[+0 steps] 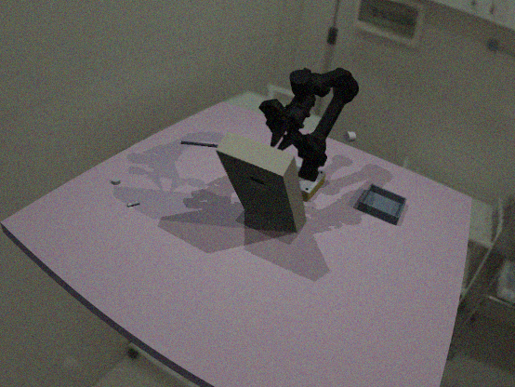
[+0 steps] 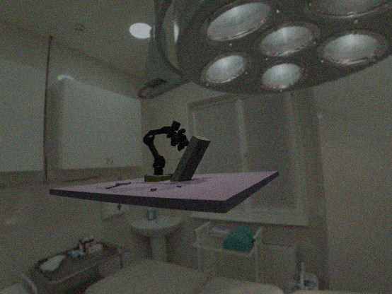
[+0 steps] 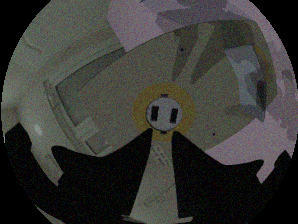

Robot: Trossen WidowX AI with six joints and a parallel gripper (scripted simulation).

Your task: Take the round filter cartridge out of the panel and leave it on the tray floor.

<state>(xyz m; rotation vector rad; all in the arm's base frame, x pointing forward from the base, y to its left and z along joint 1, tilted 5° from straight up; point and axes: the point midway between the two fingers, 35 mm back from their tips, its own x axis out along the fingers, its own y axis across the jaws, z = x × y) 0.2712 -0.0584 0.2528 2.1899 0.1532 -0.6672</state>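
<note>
Right now my gripper tip is 4 cm short of the round filter cartridge, 1 cm to the left of it and 4 cm above it. Also, from my gripper tip: dark tray (33 cm behind, 34 cm to the left, 25 cm below); service panel (11 cm below).
</note>
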